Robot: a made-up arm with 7 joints.
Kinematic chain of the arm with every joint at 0, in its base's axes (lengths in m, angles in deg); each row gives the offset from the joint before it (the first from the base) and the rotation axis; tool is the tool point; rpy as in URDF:
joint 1: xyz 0 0 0 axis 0.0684 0.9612 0.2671
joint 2: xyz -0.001 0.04 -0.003 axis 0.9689 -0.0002 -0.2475
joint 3: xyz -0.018 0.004 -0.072 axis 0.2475 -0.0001 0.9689
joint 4: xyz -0.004 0 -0.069 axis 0.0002 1 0
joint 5: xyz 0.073 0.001 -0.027 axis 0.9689 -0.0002 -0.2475
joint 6: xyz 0.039 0 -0.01 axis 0.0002 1 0
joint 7: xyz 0.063 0 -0.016 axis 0.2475 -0.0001 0.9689
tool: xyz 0 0 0 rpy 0 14.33 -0.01
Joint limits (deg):
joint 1: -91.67..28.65
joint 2: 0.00..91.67
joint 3: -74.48..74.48
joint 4: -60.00..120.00
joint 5: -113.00..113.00
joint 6: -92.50..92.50
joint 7: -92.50..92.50
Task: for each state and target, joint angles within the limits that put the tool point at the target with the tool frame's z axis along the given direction. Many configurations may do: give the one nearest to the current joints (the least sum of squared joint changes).
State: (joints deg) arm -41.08 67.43 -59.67 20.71 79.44 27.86 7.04
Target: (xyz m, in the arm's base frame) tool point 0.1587 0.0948 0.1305 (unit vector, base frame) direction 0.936 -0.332 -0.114
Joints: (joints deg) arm -67.76 89.42 -26.13 -11.04 102.85 58.47 7.04
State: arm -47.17 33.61 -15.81 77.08 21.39 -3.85 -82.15
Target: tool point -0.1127 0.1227 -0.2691 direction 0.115 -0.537 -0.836
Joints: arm -6.82 5.27 -21.03 114.98 33.13 30.20 -82.15
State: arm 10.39 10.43 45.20 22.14 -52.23 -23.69 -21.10
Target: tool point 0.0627 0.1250 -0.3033 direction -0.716 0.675 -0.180
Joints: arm -12.98 1.14 61.09 57.54 -87.40 16.13 -21.10
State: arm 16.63 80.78 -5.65 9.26 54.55 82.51 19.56
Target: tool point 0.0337 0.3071 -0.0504 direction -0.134 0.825 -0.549
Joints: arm 24.44 83.58 -34.27 60.33 87.51 81.33 19.56
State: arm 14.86 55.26 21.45 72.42 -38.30 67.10 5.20
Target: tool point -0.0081 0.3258 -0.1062 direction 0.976 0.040 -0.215
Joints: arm 28.65 61.24 29.55 34.57 6.52 36.74 5.21
